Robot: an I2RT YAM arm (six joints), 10 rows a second.
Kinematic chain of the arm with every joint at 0, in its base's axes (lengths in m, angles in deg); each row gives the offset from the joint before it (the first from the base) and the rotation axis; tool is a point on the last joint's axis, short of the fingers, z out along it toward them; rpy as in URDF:
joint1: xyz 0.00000 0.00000 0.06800 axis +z
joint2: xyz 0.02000 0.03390 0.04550 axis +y
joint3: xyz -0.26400 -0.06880 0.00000 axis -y
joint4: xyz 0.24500 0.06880 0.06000 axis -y
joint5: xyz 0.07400 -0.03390 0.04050 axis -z
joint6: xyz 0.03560 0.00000 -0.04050 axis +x
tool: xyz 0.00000 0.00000 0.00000 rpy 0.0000 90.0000 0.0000
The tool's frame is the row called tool.
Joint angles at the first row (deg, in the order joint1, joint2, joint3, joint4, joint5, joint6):
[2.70, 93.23, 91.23, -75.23, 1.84, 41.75]
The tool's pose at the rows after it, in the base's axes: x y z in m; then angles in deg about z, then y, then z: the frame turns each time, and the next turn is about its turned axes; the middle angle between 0 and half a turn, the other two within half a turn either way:
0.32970 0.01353 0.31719 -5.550 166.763 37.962
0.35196 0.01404 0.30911 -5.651 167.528 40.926
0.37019 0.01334 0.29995 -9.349 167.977 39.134
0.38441 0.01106 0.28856 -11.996 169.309 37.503
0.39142 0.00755 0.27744 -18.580 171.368 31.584
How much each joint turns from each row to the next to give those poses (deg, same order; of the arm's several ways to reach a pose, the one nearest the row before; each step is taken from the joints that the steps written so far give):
[-0.15, 4.98, 4.45, 0.87, 0.01, 4.10]
[-0.09, 5.09, 4.31, 0.02, -0.10, 3.00]
[-0.16, 4.18, 3.30, 0.32, 0.66, 1.68]
[-0.42, 3.67, 2.44, -0.18, 0.14, 0.62]
[-0.51, 2.43, 1.02, -0.85, 0.39, 0.18]

